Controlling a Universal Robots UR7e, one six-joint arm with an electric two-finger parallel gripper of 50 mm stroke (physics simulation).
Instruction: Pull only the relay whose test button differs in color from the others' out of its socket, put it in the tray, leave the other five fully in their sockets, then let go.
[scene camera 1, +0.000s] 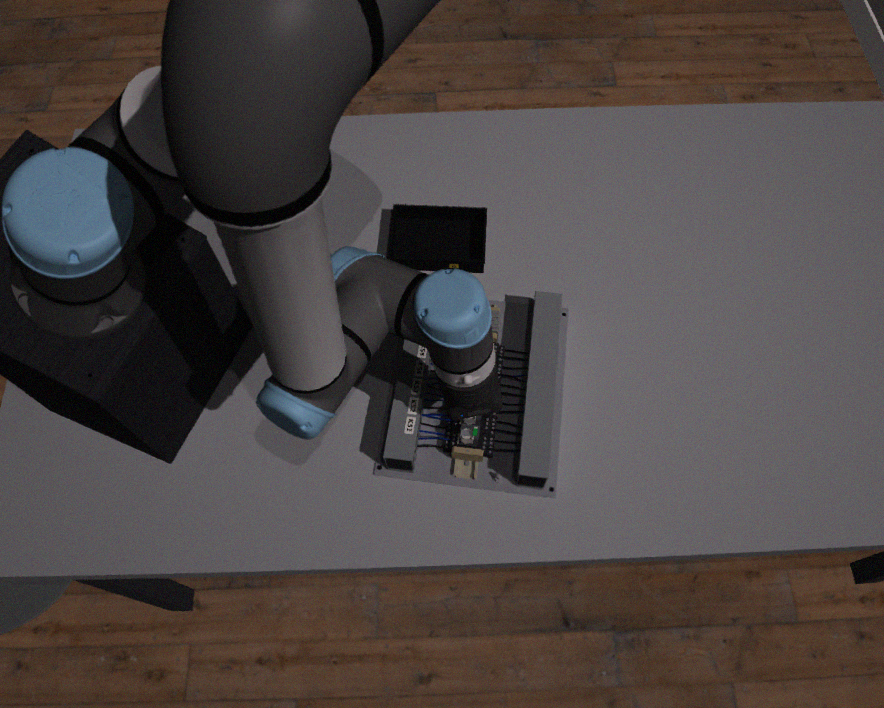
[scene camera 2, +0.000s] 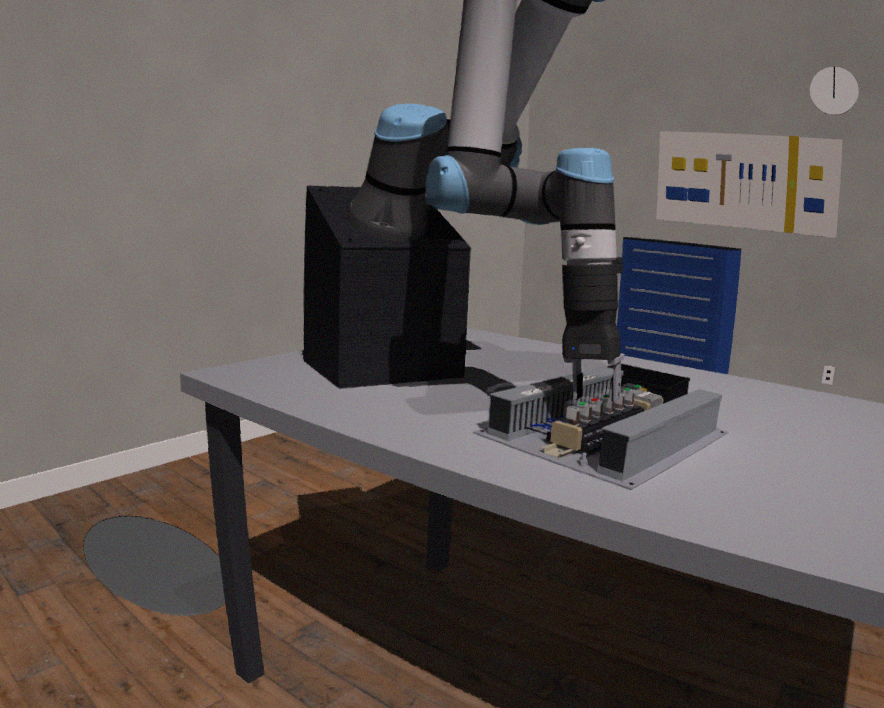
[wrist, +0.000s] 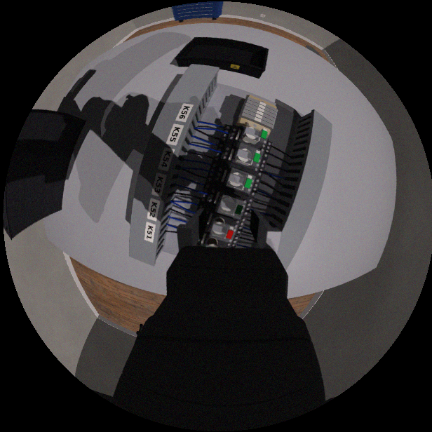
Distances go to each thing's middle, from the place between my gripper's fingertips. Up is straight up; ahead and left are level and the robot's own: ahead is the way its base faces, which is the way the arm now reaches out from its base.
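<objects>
Mounting plate (wrist: 226, 101): my hand 6 cm above it, 5 cm to the right of it. Beige end block (scene camera 2: 570, 436): 4 cm below my hand, 7 cm to the right of it.
</objects>
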